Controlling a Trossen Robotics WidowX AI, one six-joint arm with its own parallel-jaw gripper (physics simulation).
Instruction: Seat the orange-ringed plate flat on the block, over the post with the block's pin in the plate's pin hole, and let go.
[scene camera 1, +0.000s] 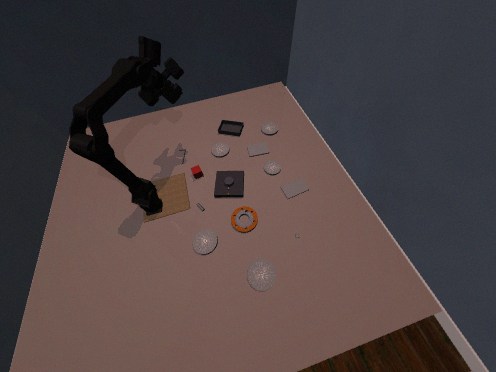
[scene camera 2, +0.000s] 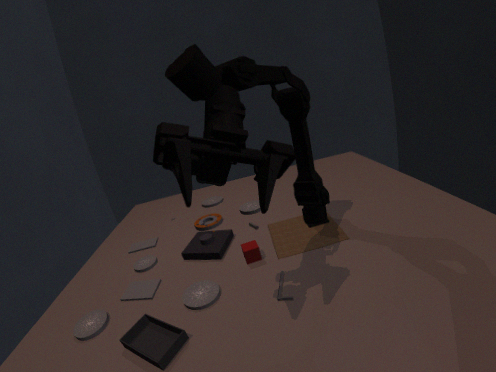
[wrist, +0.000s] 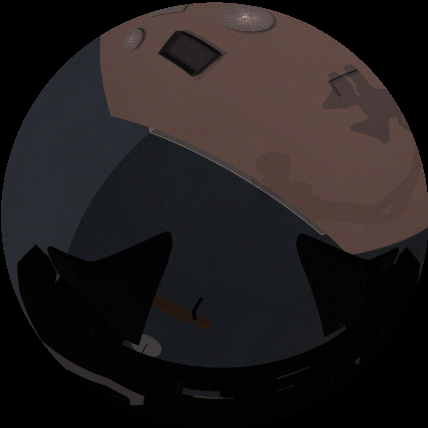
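Where they show: gripper, fingertip midpoint: (scene camera 2: 228, 209) (wrist: 237, 240); arm's base at its link origin: (scene camera 1: 154, 207) (scene camera 2: 316, 220).
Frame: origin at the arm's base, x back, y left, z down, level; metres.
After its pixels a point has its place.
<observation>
The orange-ringed plate (scene camera 1: 233, 219) @(x -0.314, y -0.159, z -0.011 m) (scene camera 2: 218, 220) @(x -0.314, y -0.144, z -0.012 m) lies flat on the table with a pale inner ring around an open centre. The dark square block (scene camera 1: 220, 190) @(x -0.292, y -0.020, z -0.022 m) (scene camera 2: 215, 249) @(x -0.307, y 0.065, z -0.021 m) lies beside it, apart from it. The round post (scene camera 1: 229, 180) @(x -0.340, y 0.007, z -0.037 m) (scene camera 2: 206, 238) @(x -0.334, y 0.019, z -0.037 m) stands up from the block, bare. Small orange marks show on the block beside the post in scene camera 1; the pin is too small to make out surely. My gripper (scene camera 1: 179, 81) (scene camera 2: 226, 207) @(x -0.196, y 0.392, z -0.268 m) (wrist: 237, 240) @(x -0.196, y 0.392, z -0.268 m) is open and empty, raised high above the table and away from plate and block. Neither shows in the wrist view.
A red cube (scene camera 1: 197, 171) @(x -0.213, y 0.098, z -0.038 m) (scene camera 2: 251, 252) @(x -0.206, y 0.130, z -0.029 m) is near the block. A black tray (scene camera 1: 231, 128) @(x -0.428, y 0.353, z 0.000 m) (scene camera 2: 154, 340) @(x -0.428, y 0.342, z 0.000 m) (wrist: 190, 52) @(x -0.422, y 0.352, z 0.000 m), several pale domes and flat pale plates lie around. A wooden mat (scene camera 1: 175, 197) @(x -0.093, y 0.019, z 0.000 m) (scene camera 2: 287, 240) @(x -0.106, y 0.068, z 0.001 m) lies under the arm's base. A small grey rod (scene camera 1: 200, 206) @(x -0.194, y -0.061, z -0.008 m) (scene camera 2: 253, 226) @(x -0.194, y -0.052, z -0.005 m) lies near the mat.
</observation>
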